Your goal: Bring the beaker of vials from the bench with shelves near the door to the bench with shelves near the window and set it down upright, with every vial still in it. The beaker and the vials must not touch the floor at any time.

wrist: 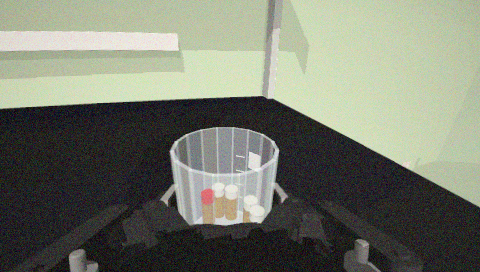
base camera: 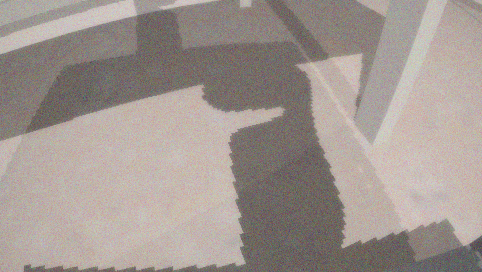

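Observation:
A clear beaker stands upright in the middle of the wrist view, with faint marks and a white label patch on its wall. Inside it are several vials: one with a red cap and others with white caps, standing upright with amber contents. My gripper is shut on the beaker, one fingertip on each side of it. The black bench top spreads below and behind the beaker; whether the beaker's base touches it is hidden by the gripper. The beaker does not show in the base camera view.
Behind the black top are pale green walls with a corner post and a white shelf at the left. In the base camera view a grey bench leg stands at the right on the pale floor, which carries dark shadows.

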